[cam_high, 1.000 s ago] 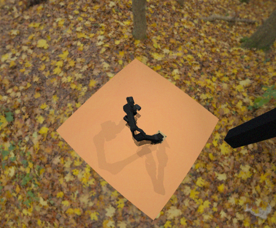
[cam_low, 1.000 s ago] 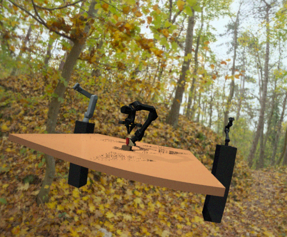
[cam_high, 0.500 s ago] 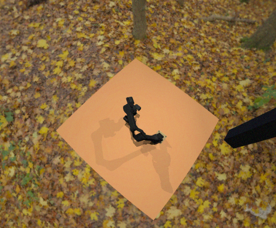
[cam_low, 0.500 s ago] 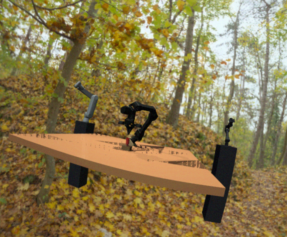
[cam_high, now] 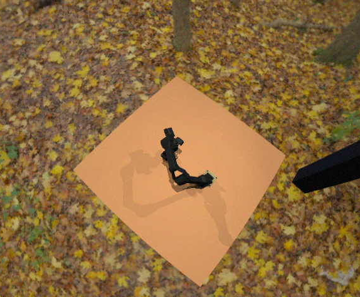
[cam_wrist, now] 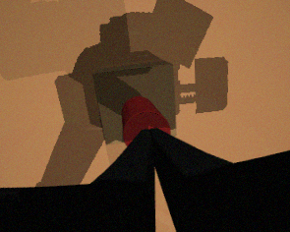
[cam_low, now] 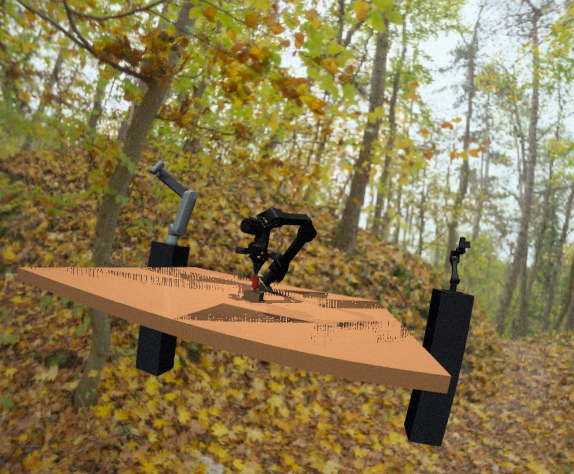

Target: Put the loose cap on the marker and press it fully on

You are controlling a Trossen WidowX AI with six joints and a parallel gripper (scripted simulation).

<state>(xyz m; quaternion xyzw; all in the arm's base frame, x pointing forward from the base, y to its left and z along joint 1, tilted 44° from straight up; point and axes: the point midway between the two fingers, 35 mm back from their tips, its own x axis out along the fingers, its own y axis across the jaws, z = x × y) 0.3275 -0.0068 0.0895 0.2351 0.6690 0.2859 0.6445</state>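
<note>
My gripper tip is now 30 mm above the red marker cap.
</note>
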